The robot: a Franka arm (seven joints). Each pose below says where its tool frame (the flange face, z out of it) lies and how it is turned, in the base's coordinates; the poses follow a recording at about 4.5 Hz.
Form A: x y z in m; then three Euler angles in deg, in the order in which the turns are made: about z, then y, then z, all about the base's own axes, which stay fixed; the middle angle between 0 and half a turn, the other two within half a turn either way.
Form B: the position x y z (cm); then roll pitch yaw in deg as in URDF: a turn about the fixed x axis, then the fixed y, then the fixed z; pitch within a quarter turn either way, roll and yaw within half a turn. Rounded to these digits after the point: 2 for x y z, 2 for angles.
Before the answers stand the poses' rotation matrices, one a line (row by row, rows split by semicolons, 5 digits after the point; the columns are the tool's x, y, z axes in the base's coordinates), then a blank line. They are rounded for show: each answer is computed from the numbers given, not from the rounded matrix.
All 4 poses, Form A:
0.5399, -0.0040, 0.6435, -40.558, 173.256, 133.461
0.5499, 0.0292, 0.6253, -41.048, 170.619, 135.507
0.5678, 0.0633, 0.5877, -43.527, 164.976, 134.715
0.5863, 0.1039, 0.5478, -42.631, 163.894, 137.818
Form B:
0.99094 -0.10729 -0.08078; -0.10038 -0.99129 0.08524; -0.08922 -0.07636 -0.99308
0.99100 -0.06636 -0.11627; -0.05302 -0.99204 0.11423; -0.12293 -0.10704 -0.98663
0.98209 -0.04724 -0.18238; -0.01307 -0.98280 0.18421; -0.18795 -0.17853 -0.96582
0.97857 -0.01186 -0.20557; 0.02723 -0.98212 0.18628; -0.20410 -0.18789 -0.96075

53.99, -0.40, 64.35, -175.60, 5.12, -5.78
54.99, 2.92, 62.53, -173.81, 7.06, -3.06
56.78, 6.33, 58.77, -169.53, 10.83, -0.76
58.63, 10.39, 54.78, -168.93, 11.78, 1.59

